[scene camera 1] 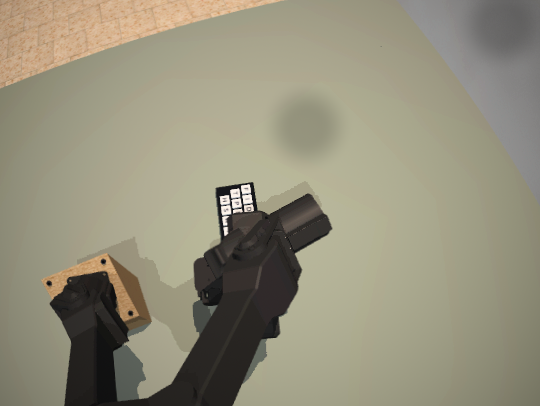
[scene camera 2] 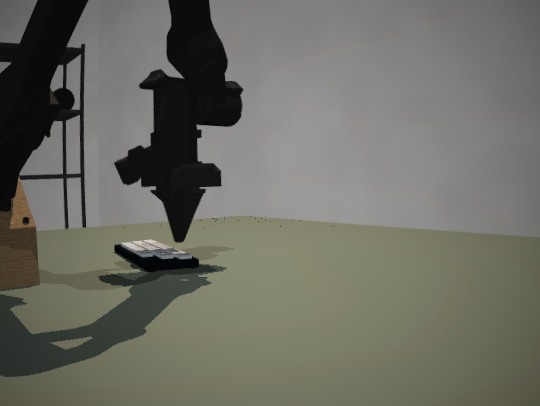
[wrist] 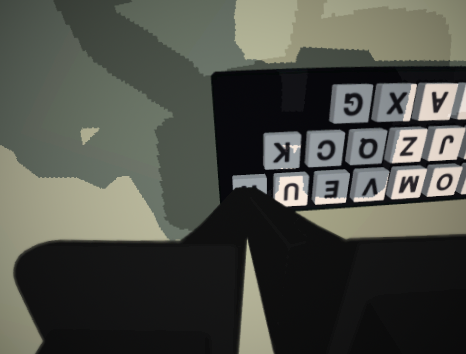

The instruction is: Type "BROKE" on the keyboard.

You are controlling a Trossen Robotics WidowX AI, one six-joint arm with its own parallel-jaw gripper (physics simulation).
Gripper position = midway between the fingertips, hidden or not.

Note:
In view: my gripper (scene camera 2: 179, 242) and a black keyboard (scene camera 2: 145, 258).
My gripper is seen too in scene camera 1 (scene camera 1: 256, 286) and in the wrist view (wrist: 244, 198).

